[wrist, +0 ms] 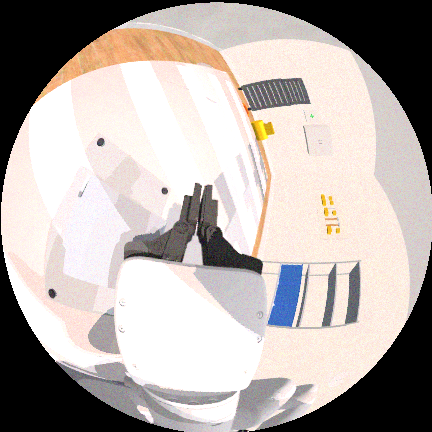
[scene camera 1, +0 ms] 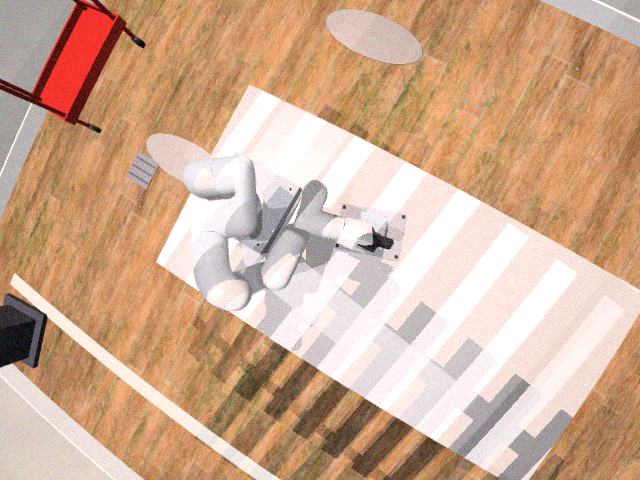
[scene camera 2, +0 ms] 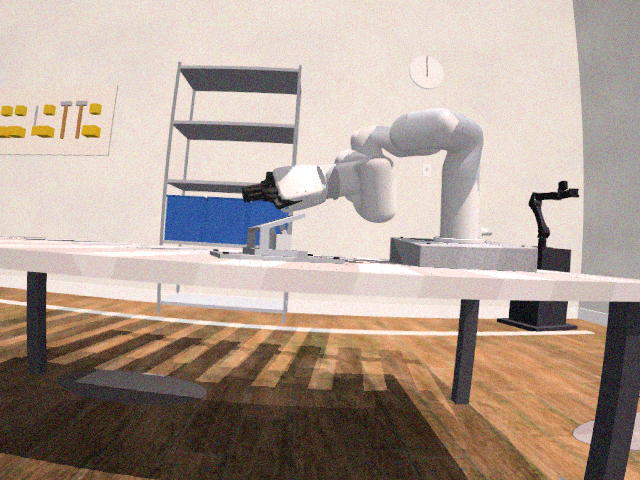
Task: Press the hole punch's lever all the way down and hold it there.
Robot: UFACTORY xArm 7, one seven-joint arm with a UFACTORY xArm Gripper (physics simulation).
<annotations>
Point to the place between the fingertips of the gripper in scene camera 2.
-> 242, 194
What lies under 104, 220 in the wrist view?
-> A lever.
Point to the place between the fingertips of the gripper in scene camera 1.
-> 391, 244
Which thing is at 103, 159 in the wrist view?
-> A base plate.
</annotations>
